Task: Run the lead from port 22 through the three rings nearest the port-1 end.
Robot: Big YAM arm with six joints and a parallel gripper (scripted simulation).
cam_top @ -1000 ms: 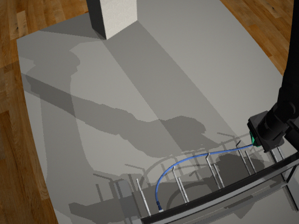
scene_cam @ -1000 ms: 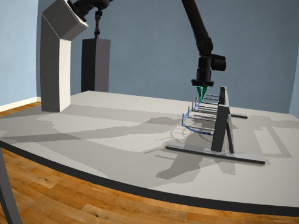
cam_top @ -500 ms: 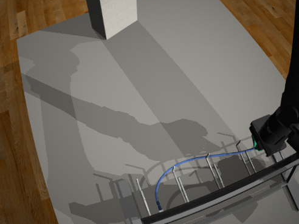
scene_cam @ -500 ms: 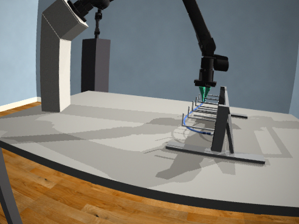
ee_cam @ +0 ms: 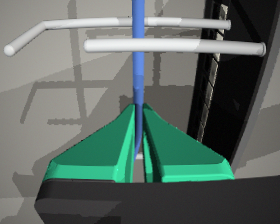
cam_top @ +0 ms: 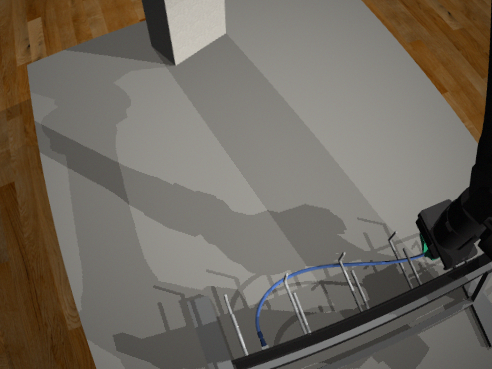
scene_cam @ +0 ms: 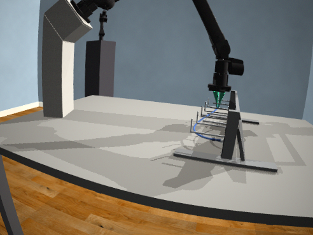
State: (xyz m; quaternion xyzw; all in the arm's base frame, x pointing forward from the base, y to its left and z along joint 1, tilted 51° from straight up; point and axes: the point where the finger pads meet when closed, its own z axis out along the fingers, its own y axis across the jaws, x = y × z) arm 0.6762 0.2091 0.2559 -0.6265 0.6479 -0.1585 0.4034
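Now: the patch panel rack 140 mm to the right of my hand, 90 mm ahead of it and 10 mm below it.
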